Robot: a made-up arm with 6 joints.
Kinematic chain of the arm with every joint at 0, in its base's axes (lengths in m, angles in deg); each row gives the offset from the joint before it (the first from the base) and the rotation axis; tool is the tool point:
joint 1: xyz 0 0 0.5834 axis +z
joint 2: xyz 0 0 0 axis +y
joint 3: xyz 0 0 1.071 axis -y
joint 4: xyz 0 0 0 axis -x
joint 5: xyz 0.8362 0 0 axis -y
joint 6: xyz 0 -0.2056 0 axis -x
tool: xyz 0 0 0
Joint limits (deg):
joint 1: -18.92..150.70
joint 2: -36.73..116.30
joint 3: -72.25..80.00
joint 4: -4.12..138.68
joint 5: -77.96..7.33
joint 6: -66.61..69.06
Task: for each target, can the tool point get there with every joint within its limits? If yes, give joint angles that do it. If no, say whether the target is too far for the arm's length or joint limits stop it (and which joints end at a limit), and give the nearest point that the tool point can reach.
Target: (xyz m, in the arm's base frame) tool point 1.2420 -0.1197 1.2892
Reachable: yes | joints 1.71 24.03 -3.78 40.34 -36.63 -7.29
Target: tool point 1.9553 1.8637 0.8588
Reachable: no: too far | nearest point 1.3914 1.3262 0.7794 | short by 0.783 m
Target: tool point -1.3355 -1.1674 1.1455
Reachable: no: joint limits stop it (at a limit: joint 2, joint 3) | nearest point -0.9037 -0.7899 2.0961 | short by 1.110 m
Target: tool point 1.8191 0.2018 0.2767
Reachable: yes | joints 12.73 86.55 58.47 7.12 -23.90 39.00
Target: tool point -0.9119 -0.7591 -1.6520
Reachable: no: too far | nearest point -0.6976 0.2144 -0.7015 | short by 1.377 m
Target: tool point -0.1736 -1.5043 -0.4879
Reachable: no: joint limits stop it (at a limit: joint 1, joint 2) | nearest point 0.2645 -0.3080 -0.4630 | short by 1.274 m
